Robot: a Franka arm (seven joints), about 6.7 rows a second.
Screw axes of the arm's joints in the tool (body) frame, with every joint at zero. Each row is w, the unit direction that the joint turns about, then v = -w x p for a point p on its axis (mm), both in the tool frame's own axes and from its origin. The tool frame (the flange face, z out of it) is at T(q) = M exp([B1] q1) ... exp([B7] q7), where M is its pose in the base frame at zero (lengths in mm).
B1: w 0 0 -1 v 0 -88 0
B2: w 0 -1 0 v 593 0 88
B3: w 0 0 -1 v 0 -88 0
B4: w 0 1 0 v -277 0 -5.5
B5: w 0 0 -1 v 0 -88 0
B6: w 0 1 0 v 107 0 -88
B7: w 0 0 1 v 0 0 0
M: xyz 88 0 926 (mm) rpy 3.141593 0 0 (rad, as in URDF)
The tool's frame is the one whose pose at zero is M.
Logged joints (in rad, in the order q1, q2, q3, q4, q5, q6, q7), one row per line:
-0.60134, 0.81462, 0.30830, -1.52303, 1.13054, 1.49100, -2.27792
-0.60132, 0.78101, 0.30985, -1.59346, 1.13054, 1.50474, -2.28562
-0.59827, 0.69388, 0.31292, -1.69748, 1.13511, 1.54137, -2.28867
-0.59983, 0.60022, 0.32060, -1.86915, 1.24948, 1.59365, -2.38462
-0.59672, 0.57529, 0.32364, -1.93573, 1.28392, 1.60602, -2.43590
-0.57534, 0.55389, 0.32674, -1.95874, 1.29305, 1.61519, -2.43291
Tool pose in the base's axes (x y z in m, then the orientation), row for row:
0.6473, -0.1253, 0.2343, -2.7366, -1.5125, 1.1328
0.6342, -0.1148, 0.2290, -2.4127, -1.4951, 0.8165
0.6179, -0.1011, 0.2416, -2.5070, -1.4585, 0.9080
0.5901, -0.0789, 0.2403, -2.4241, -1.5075, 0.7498
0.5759, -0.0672, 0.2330, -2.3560, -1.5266, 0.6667
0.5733, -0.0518, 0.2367, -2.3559, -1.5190, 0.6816
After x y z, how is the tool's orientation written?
As angles about the fixed x, y, z axes (roll, pitch, yaw), in radians.
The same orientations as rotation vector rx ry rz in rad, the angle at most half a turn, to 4 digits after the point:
-1.2839, -1.2147, -1.1901
-1.2927, -1.1999, -1.1630
-1.3270, -1.2102, -1.1357
-1.3395, -1.1591, -1.2300
-1.3334, -1.1478, -1.2570
-1.3289, -1.1553, -1.2394

